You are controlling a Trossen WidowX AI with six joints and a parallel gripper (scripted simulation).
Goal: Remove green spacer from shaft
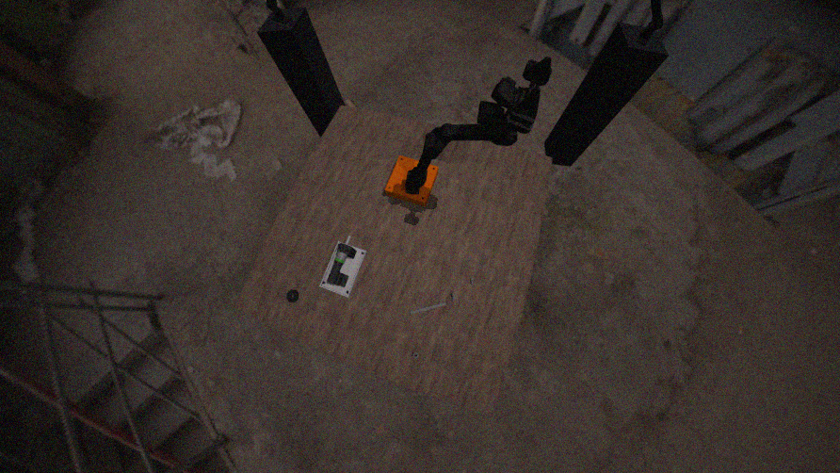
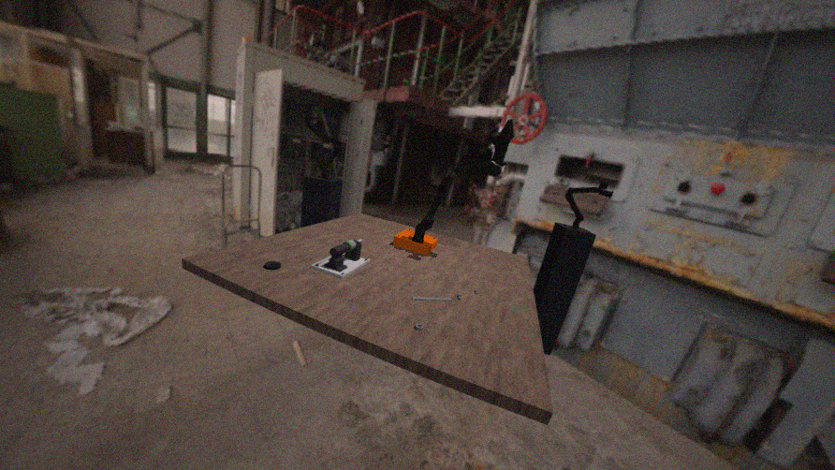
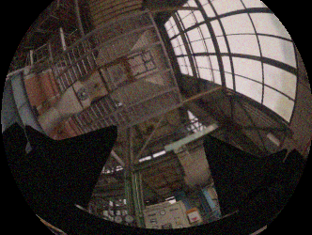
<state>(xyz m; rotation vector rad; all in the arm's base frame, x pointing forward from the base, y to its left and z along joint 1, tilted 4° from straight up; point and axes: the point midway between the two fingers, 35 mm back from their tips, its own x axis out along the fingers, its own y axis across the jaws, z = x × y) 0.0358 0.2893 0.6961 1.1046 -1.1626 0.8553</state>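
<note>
Now: the shaft 30 cm ahead of my gripper tip, 60 cm to the right of it and 68 cm below it. Also, from my gripper tip: spacer (33 cm ahead, 60 cm to the right, 68 cm below); then nut (68 cm ahead, 22 cm to the right, 75 cm below); then black disc (52 cm ahead, 83 cm to the right, 75 cm below).
</note>
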